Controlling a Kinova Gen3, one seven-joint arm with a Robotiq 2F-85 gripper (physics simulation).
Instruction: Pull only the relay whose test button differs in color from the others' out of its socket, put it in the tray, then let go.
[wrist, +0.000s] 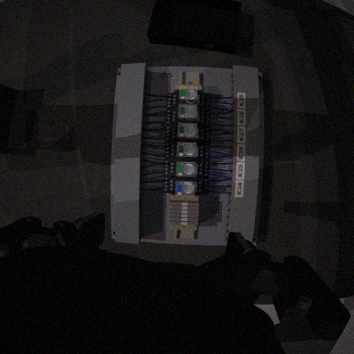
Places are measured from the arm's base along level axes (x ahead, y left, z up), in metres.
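Pixels of known places: gripper, fingertip midpoint: (163, 237).
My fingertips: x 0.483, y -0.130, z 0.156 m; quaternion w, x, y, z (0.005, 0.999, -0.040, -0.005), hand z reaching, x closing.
For each thing: its top centre in the pictures, then the offset to it from my fingertips. "pt": a spot on its surface instead.
- relay with a blue test button, top centre: (184, 188) dx +0.009, dy +0.012, dz -0.176 m
- black tray at a spot on its surface: (196, 44) pt dx +0.018, dy +0.265, dz -0.232 m
- grey panel at a spot on its surface: (126, 200) pt dx -0.083, dy -0.016, dz -0.203 m
A relay with a blue test button (187, 188) sits in its socket at the lower end of the relay row. The other relays in the row, such as the one just above it (187, 169) and the topmost one (189, 96), show green test buttons. A black tray (196, 44) shows in part at the top of the wrist view, beyond the panel. My gripper (163, 237) is open, its dark fingers spread wide at the lower left and lower right. Nothing is between them. The panel lies beyond the fingertips, and the blue-button relay appears above the gap between them.
The grey panel (126, 200) carries side ducts, dark and blue wires beside the sockets, and a strip of white labels (240, 145) on the right. Terminal blocks (184, 213) sit just below the blue-button relay on the rail. A dark object (7, 120) shows at the left edge.
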